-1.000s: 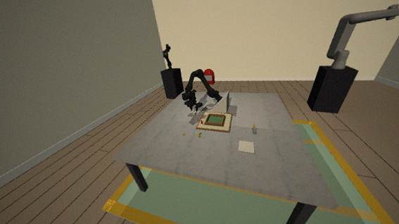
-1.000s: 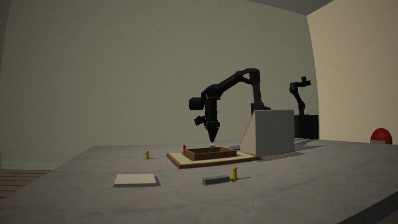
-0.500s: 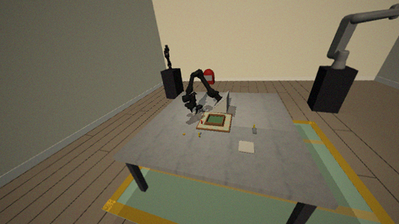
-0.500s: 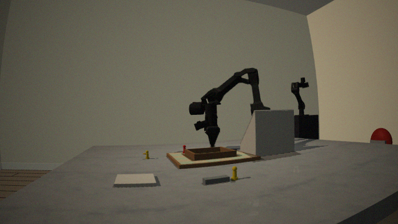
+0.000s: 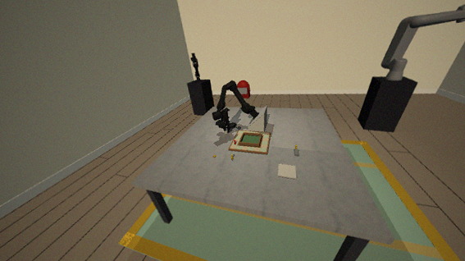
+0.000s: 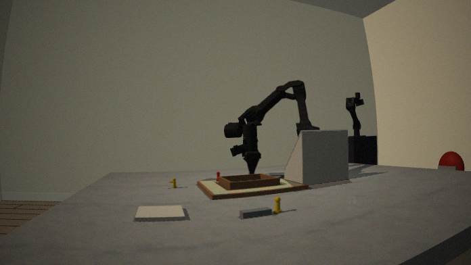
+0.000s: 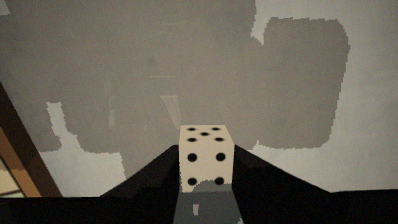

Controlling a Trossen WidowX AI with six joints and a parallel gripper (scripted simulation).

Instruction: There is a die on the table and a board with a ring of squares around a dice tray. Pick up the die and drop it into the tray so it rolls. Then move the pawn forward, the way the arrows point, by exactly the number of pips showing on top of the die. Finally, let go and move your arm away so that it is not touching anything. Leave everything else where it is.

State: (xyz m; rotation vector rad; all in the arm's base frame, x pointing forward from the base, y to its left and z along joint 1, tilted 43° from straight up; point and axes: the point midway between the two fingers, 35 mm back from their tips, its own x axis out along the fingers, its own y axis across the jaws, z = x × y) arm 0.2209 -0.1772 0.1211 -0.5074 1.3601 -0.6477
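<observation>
My gripper tip is now 150 mm short of the red pawn, 140 mm to the right of it and 20 mm below it. From my gripper tip the other things lie so: white die (right at my gripper tip); dice tray floor (70 mm ahead, 250 mm to the left); grey block (120 mm ahead, 590 mm to the left).
</observation>
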